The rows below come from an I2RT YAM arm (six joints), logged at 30 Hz.
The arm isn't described. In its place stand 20 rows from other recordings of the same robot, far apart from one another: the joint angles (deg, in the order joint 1, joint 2, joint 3, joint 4, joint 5, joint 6), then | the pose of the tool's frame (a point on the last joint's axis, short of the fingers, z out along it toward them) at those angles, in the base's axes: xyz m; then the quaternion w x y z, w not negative.
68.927, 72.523, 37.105, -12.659, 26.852, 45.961 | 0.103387, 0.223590, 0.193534, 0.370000, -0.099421, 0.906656, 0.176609
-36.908, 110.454, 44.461, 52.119, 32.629, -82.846 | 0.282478, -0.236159, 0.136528, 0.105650, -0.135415, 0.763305, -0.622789
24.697, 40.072, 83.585, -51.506, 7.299, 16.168 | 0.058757, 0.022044, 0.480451, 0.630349, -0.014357, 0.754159, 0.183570
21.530, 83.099, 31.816, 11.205, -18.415, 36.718 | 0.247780, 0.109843, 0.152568, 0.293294, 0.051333, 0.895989, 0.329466
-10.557, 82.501, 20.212, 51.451, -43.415, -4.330 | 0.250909, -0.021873, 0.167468, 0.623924, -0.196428, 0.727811, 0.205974
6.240, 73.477, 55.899, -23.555, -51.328, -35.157 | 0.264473, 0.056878, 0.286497, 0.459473, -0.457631, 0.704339, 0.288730
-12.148, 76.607, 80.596, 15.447, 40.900, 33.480 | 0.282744, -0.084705, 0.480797, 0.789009, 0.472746, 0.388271, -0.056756
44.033, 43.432, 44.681, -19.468, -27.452, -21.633 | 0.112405, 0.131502, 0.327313, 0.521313, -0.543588, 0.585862, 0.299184
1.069, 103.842, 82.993, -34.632, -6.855, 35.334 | 0.395288, 0.011626, 0.248615, 0.263516, 0.263863, 0.916188, 0.146748
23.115, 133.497, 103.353, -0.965, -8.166, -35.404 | 0.492126, 0.215560, 0.177423, 0.494167, -0.455085, 0.740683, 0.009163
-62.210, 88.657, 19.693, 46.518, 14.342, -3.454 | 0.112500, -0.232379, 0.128872, 0.407244, 0.465052, 0.684605, -0.386259
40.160, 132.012, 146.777, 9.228, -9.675, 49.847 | 0.392002, 0.338628, 0.474472, 0.558376, -0.024643, 0.546783, 0.623408
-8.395, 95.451, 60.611, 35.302, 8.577, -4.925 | 0.384686, -0.062138, 0.286468, 0.697079, 0.074328, 0.700349, -0.134415
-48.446, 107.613, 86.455, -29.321, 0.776, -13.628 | 0.278081, -0.314443, 0.248109, 0.286394, 0.283751, 0.897299, -0.179773
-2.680, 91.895, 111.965, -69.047, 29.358, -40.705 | 0.306045, -0.031798, 0.438552, 0.227228, -0.211214, 0.885532, -0.345818
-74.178, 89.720, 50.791, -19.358, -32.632, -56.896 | 0.100718, -0.284999, 0.181772, 0.354574, 0.062817, 0.924262, -0.126775
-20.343, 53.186, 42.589, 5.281, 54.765, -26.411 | 0.184723, -0.099501, 0.330018, 0.414107, 0.274615, 0.671798, -0.549354
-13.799, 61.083, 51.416, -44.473, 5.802, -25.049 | 0.201175, -0.053115, 0.273916, 0.273947, -0.077632, 0.947166, -0.147660
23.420, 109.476, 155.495, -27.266, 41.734, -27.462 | 0.312420, 0.109501, 0.612685, 0.751757, 0.027663, 0.615857, -0.234128
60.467, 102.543, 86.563, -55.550, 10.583, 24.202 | 0.185071, 0.313409, 0.258053, 0.179432, -0.291807, 0.938630, 0.040329
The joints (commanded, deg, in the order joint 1, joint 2, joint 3, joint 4, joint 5, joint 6), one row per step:
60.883 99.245 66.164 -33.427 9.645 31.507
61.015 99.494 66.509 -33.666 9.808 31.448
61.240 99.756 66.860 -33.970 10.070 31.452
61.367 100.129 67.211 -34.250 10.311 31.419
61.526 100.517 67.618 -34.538 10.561 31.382
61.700 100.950 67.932 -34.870 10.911 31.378
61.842 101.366 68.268 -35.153 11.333 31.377
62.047 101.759 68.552 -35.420 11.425 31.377
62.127 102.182 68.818 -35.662 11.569 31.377
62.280 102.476 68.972 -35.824 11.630 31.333
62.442 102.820 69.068 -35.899 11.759 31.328
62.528 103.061 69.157 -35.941 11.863 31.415
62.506 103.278 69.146 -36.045 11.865 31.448
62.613 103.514 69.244 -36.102 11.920 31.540
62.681 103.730 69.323 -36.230 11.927 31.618
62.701 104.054 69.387 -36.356 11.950 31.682
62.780 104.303 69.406 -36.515 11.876 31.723
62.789 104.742 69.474 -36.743 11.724 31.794
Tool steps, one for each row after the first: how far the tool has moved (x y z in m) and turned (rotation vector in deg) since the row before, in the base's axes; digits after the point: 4 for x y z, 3 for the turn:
-0.0001 0.0012 0.0001 -0.218 -0.077 0.121
-0.0006 0.0014 0.0000 -0.303 -0.106 0.118
0.0000 0.0013 -0.0006 -0.383 -0.058 0.063
-0.0001 0.0015 -0.0004 -0.359 -0.083 0.096
-0.0003 0.0013 -0.0012 -0.552 -0.071 0.045
0.0000 0.0013 -0.0009 -0.505 -0.173 -0.015
-0.0006 0.0014 -0.0011 -0.372 0.101 0.171
0.0001 0.0010 -0.0013 -0.415 0.068 0.028
-0.0005 0.0009 -0.0011 -0.309 0.081 0.172
-0.0005 0.0010 -0.0016 -0.344 0.042 0.121
-0.0002 0.0007 -0.0010 -0.188 0.021 -0.030
0.0001 0.0000 -0.0014 -0.284 0.158 -0.053
-0.0003 0.0007 -0.0009 -0.166 0.062 0.004
-0.0002 0.0004 -0.0010 -0.212 0.131 -0.006
0.0001 0.0004 -0.0017 -0.332 0.170 -0.047
-0.0004 0.0003 -0.0015 -0.300 0.248 0.065
0.0000 0.0003 -0.0024 -0.444 0.415 -0.009

